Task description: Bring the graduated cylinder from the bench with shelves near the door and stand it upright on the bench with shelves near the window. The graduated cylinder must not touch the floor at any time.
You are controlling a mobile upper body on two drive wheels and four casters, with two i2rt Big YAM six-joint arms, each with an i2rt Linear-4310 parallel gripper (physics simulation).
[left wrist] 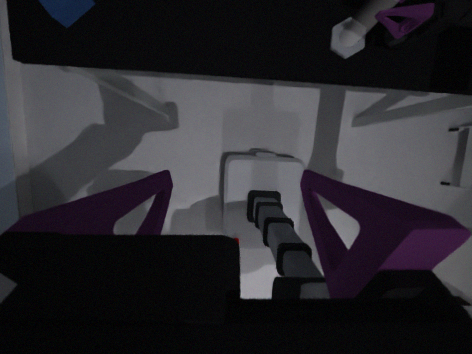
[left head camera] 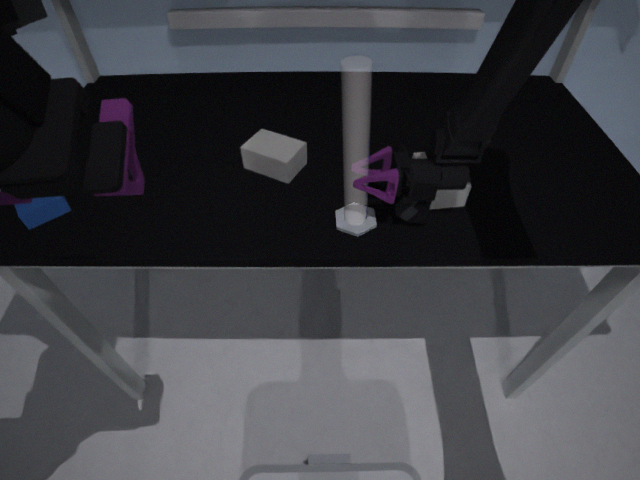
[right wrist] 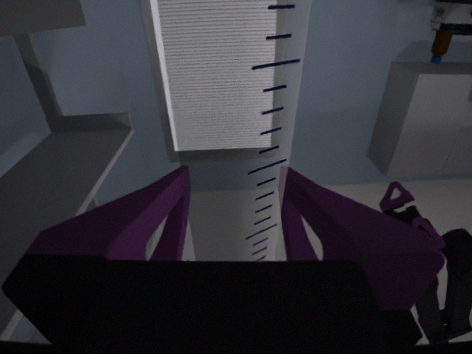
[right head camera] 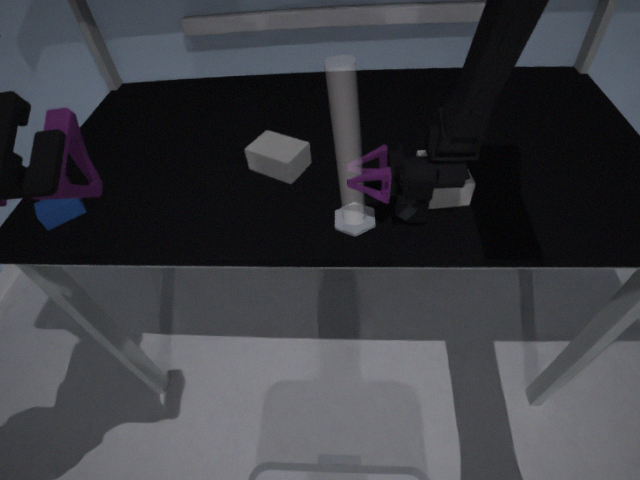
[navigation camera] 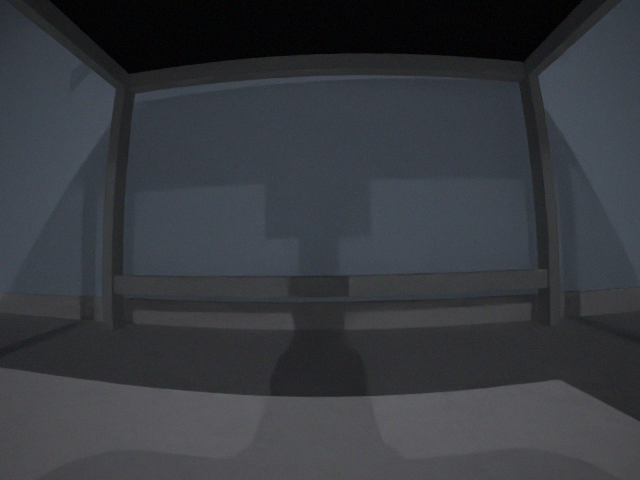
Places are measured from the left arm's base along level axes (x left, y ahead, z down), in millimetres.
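Pixels of known places: left gripper, fingertip midpoint: (left wrist: 236, 177) (left head camera: 85, 191) (right wrist: 404, 198) (right head camera: 52, 194); right gripper, fingertip midpoint: (left wrist: 378, 0) (left head camera: 352, 175) (right wrist: 234, 177) (right head camera: 347, 175).
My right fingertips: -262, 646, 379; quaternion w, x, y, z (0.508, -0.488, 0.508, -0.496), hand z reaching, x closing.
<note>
For each thing: its top centre in the pictures, then the offset to it from my right fingertips, as dx, dy, dz. Level surfaces: height alone.
- graduated cylinder, middle of its top: (right head camera: 346, 60) (left head camera: 363, 62) -4, +1, -208
- black bench top, its level: dz +117
- blue object, middle of its top: (left head camera: 37, 198) (right head camera: 55, 201) +648, +36, +77
The graduated cylinder (left head camera: 356, 113) (right head camera: 343, 113) (left wrist: 348, 39) is a tall clear tube with a white hexagonal foot. It stands upright over the black bench top (left head camera: 206, 232) (right head camera: 206, 232), near the front edge; whether the foot touches the top I cannot tell. Blue scale marks on it show in the right wrist view. My right gripper (left head camera: 354, 175) (right head camera: 348, 175) (right wrist: 234, 177) is shut on the lower part of the tube, coming from the right. My left gripper (left wrist: 236, 177) is open and empty, at the left of the head views. Which bench this is, the head views do not show.
A white box (left head camera: 273, 155) (right head camera: 278, 156) lies left of the cylinder. Another white box (left head camera: 449, 196) (right head camera: 452, 196) is partly behind the right gripper. A blue object (left head camera: 42, 210) (right head camera: 59, 211) lies at the left. A window blind (right wrist: 220, 75) and a cabinet (right wrist: 430, 120) stand beyond.
</note>
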